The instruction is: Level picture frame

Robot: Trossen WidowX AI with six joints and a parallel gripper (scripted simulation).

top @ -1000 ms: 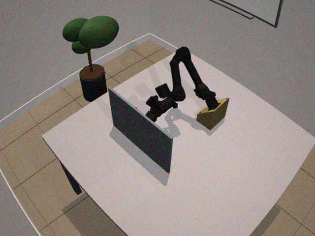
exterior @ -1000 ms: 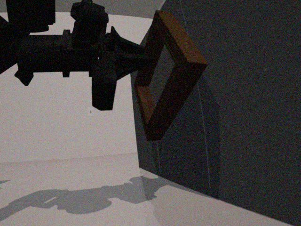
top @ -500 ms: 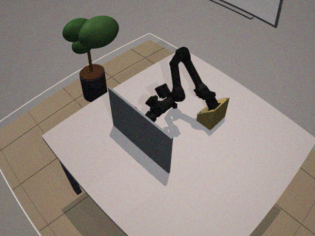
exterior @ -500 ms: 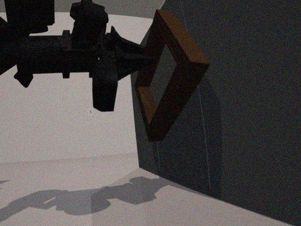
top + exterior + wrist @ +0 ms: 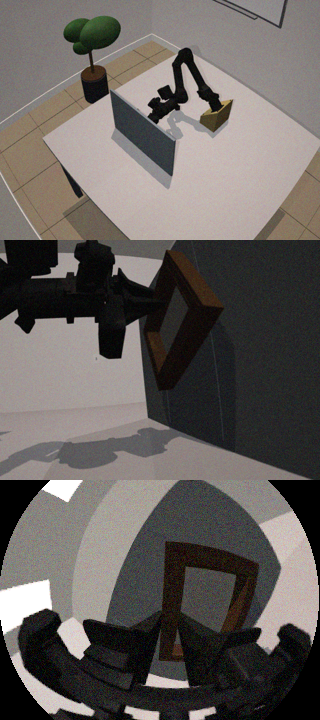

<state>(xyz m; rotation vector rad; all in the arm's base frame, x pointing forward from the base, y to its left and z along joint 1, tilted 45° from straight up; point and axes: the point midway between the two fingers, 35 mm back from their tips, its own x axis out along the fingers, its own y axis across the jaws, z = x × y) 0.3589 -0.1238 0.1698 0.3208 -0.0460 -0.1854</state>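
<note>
Right now the brown wooden picture frame is 50 mm below my gripper tip and 20 mm to the right of it. Round my gripper tip: dark grey wall panel (60 mm below, 20 mm ahead, 10 mm to the right).
</note>
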